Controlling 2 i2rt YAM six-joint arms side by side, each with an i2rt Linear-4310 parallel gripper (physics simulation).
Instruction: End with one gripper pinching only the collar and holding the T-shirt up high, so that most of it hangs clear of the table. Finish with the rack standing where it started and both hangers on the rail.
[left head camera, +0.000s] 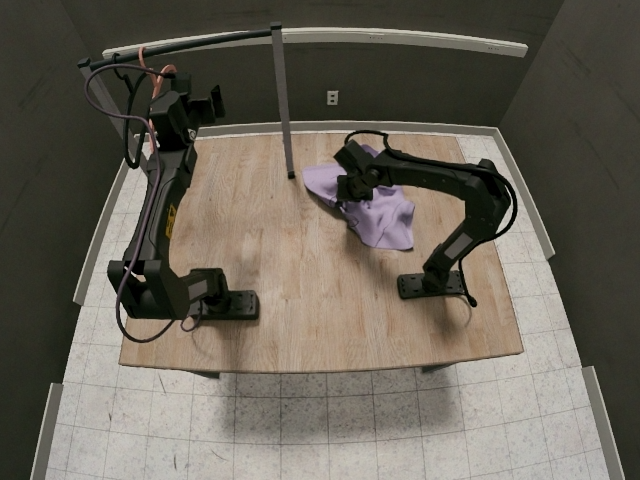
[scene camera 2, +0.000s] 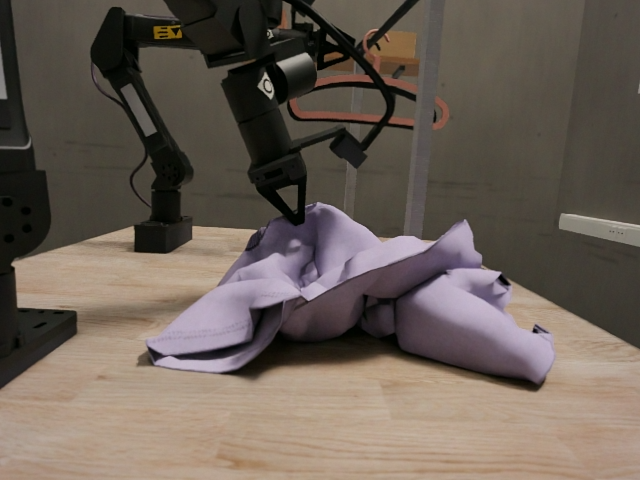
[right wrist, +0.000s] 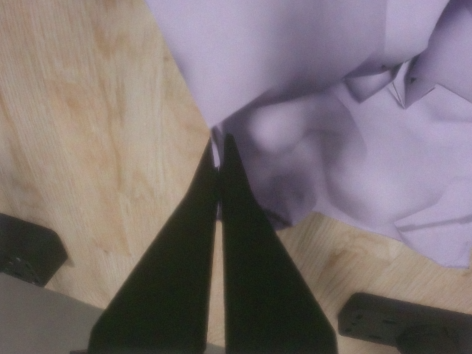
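A lilac T-shirt (left head camera: 385, 217) (scene camera 2: 330, 237) (right wrist: 280, 50) lies crumpled on the table, with one peak raised. My right gripper (scene camera 2: 298, 221) (right wrist: 221, 142) points down at that raised part; its fingers are shut with a thin fold of cloth between the tips. I cannot tell whether the fold is the collar. My left gripper (left head camera: 209, 105) is open and raised beside the rack, away from the shirt. The rack (left head camera: 283, 103) (scene camera 2: 421, 170) stands upright. A salmon hanger (left head camera: 154, 90) (scene camera 2: 330, 116) and a black hanger (left head camera: 124, 76) hang from its rail, partly hidden by my left arm in the left head camera.
The wooden table (left head camera: 310, 310) (scene camera 2: 310, 423) (right wrist: 100, 125) carries both arm bases (left head camera: 240, 304) (left head camera: 410, 286). The rack's near post foot (left head camera: 291, 174) stands close to the shirt's left edge in the left head camera. Walls enclose the back and sides.
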